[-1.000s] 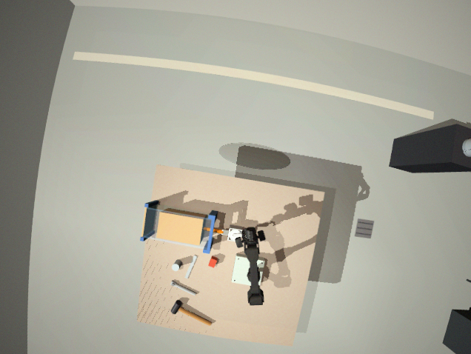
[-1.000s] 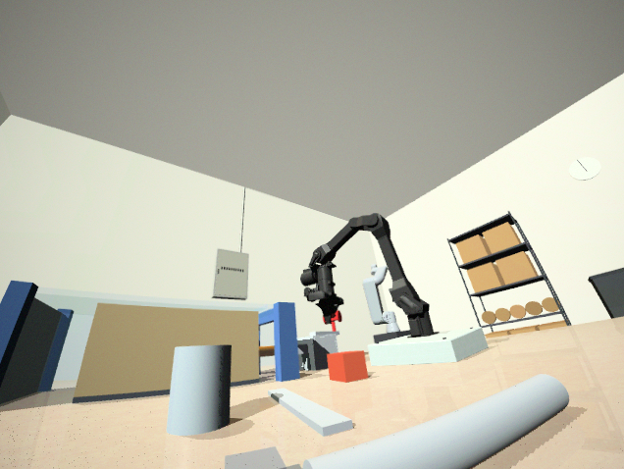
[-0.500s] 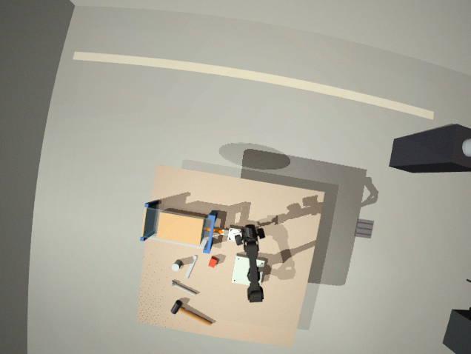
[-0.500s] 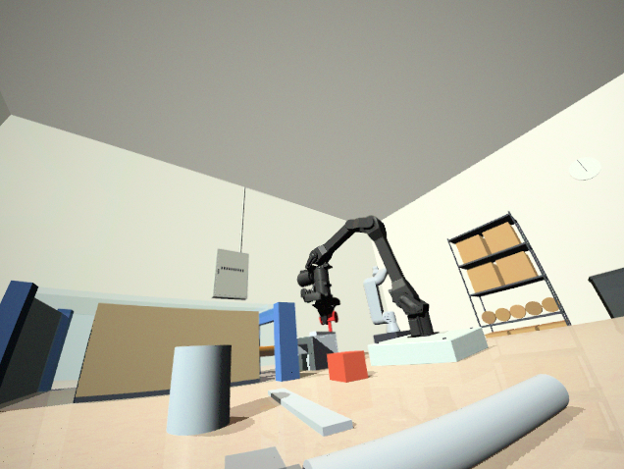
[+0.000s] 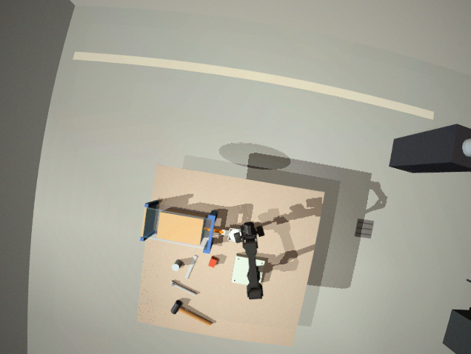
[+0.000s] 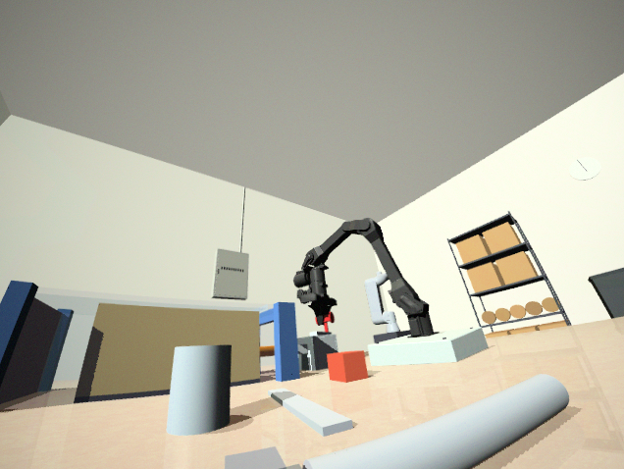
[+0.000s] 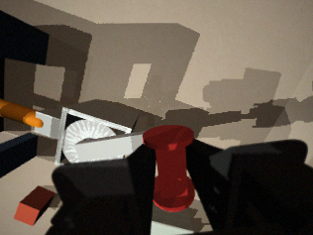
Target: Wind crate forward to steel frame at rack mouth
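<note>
The winch crank handle is 30 mm ahead of my gripper tip, 30 mm to the left of it and 20 mm below it. Also, from my gripper tip: winch (60 mm ahead, 60 mm to the left, 100 mm below); blue frame (240 mm ahead, 80 mm to the left, 20 mm below); red knob (10 mm behind, 10 mm to the left, 10 mm above).
</note>
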